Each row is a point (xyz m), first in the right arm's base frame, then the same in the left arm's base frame.
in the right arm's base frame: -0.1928 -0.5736 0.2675
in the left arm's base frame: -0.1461 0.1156 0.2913
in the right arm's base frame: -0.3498 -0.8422 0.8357
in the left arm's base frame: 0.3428 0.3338 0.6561
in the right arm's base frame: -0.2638 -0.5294 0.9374
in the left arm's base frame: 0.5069 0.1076 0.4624
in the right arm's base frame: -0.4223 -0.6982 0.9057
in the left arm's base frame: 0.4652 0.3274 0.5300
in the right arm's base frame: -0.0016 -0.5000 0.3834
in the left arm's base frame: -0.0602 -0.0964 0.3470
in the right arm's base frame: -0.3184 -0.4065 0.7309
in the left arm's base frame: 0.3615 0.1160 0.2636
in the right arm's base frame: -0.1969 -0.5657 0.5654
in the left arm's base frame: 0.1348 0.0930 0.3884
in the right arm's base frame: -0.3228 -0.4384 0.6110
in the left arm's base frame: 0.2417 0.1435 0.2464
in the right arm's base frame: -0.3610 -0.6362 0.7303
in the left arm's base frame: 0.3054 0.2582 0.4403
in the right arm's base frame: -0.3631 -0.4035 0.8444
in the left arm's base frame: 0.4782 0.1457 0.2832
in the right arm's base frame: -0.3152 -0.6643 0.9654
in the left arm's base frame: 0.5063 0.2124 0.5656
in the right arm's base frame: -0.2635 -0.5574 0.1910
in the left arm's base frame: -0.1969 0.1768 0.2222
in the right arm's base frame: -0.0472 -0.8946 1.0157
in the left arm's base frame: 0.4277 0.0753 0.8856
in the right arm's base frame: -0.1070 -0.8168 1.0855
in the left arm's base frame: 0.5283 0.0877 0.8205
